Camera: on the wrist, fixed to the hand. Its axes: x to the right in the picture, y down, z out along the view.
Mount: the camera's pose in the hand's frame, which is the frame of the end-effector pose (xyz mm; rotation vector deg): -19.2 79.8 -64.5 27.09 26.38 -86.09
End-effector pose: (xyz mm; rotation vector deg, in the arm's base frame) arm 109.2 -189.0 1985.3 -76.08 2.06 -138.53
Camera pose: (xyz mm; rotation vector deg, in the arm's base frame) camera 90.8 -266.7 1918.0 16.93 66.81 120.80
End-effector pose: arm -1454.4 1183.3 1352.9 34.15 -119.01 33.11
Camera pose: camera -1453.0 1287.6 1355.4 102.98 -36.28 12.20
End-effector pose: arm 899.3 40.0 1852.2 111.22 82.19 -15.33
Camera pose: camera 949.3 55.1 1942.6 -39.70 -157.10 45.17
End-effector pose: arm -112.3 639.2 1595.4 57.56 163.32 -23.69
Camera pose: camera -47.1 705.5 1642.8 54.73 -126.10 37.94
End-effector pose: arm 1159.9 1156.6 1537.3 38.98 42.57 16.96
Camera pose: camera 1099.7 1237.1 1565.5 18.67 90.67 -66.82
